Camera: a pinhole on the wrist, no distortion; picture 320 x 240 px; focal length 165.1 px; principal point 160.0 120.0 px. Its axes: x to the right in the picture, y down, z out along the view. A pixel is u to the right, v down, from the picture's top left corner.
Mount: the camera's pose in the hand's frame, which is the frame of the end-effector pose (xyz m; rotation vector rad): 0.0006 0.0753 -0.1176 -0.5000 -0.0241 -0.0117
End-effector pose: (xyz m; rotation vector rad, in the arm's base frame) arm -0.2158 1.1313 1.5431 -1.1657 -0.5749 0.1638
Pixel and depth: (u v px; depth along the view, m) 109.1 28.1 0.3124
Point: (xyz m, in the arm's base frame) -0.4124 1.3118 1.5054
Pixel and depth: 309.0 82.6 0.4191
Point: -0.0266 1.6093 1.5793
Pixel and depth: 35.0 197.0 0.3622
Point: -0.4402 1.2687 1.1194
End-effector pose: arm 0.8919 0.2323 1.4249 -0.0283 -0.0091 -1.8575
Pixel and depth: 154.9 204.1 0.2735
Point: 1.2111 0.1510 1.4772
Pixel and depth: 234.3 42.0 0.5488
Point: 0.9388 -0.0108 1.9240
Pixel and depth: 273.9 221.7 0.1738
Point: 1.0998 0.0468 1.4124
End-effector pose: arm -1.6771 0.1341 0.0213 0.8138 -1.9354 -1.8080
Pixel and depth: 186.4 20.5 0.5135
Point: -2.0376 0.4664 0.0095
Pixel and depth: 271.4 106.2 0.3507
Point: -2.0185 0.1539 0.1851
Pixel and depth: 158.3 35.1 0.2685
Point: -1.7975 0.2838 0.0842
